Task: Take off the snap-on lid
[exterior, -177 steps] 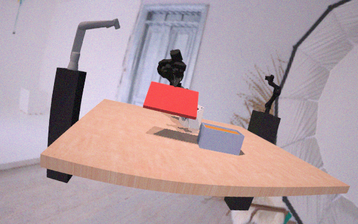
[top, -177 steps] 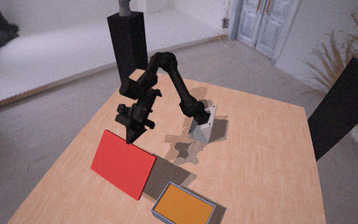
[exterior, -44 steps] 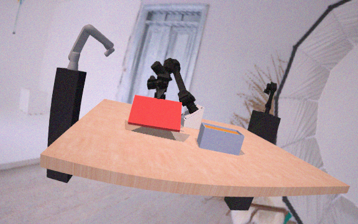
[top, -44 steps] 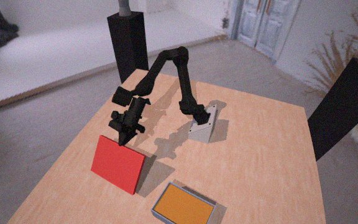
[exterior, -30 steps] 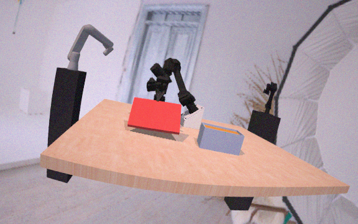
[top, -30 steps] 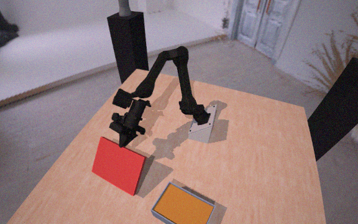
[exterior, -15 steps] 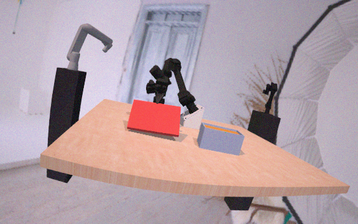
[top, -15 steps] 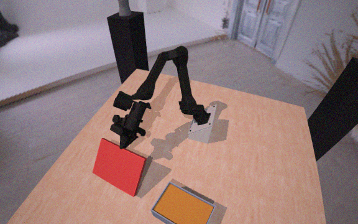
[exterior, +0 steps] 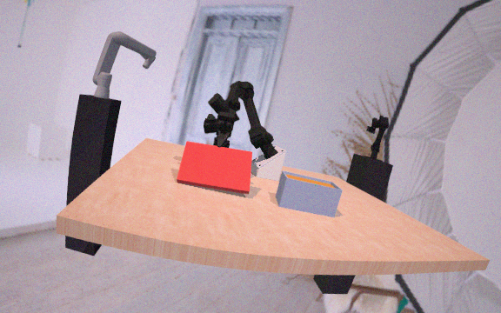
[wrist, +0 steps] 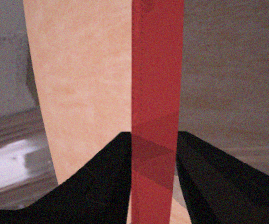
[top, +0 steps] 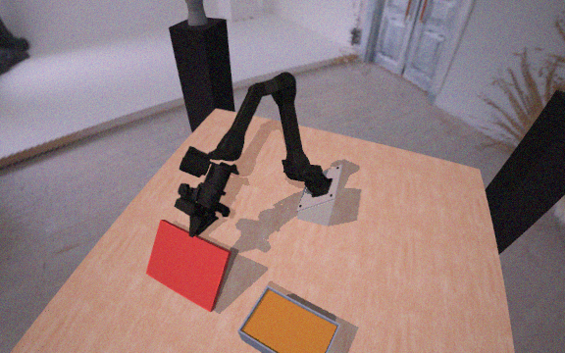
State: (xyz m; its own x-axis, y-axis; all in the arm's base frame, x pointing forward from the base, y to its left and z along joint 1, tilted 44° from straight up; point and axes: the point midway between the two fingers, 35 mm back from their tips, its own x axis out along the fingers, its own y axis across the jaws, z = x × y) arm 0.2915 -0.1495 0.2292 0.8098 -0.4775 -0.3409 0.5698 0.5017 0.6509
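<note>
Now: gripper tip 60 mm short of the red lid and 50 mm above it. Also, from my gripper tip: grey-blue storage box 330 mm to the left, 110 mm ahead, 70 mm below.
</note>
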